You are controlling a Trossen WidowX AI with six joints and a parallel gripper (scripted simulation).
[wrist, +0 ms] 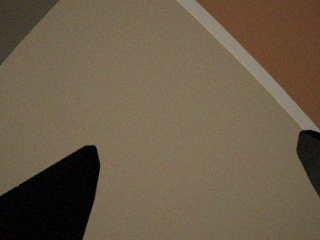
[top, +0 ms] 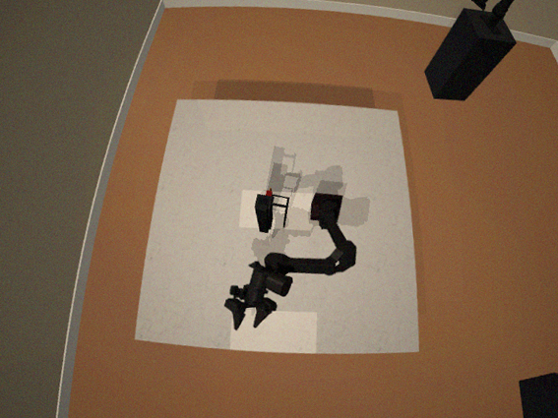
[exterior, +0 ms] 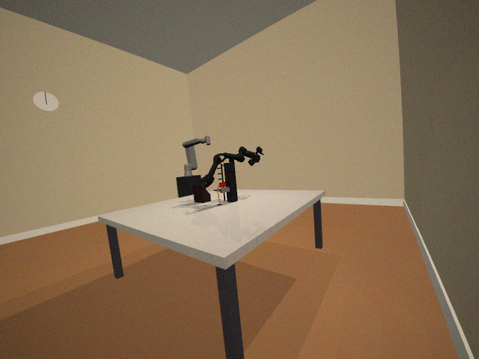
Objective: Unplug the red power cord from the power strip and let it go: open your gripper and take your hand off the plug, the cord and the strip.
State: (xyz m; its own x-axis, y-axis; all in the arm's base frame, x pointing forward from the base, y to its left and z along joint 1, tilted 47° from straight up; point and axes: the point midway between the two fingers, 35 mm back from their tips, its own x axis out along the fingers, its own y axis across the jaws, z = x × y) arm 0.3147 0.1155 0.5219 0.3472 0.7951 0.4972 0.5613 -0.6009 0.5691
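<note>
My gripper tip is 9 cm past the red plug, 50 cm to the left of it and 17 cm above it.
</note>
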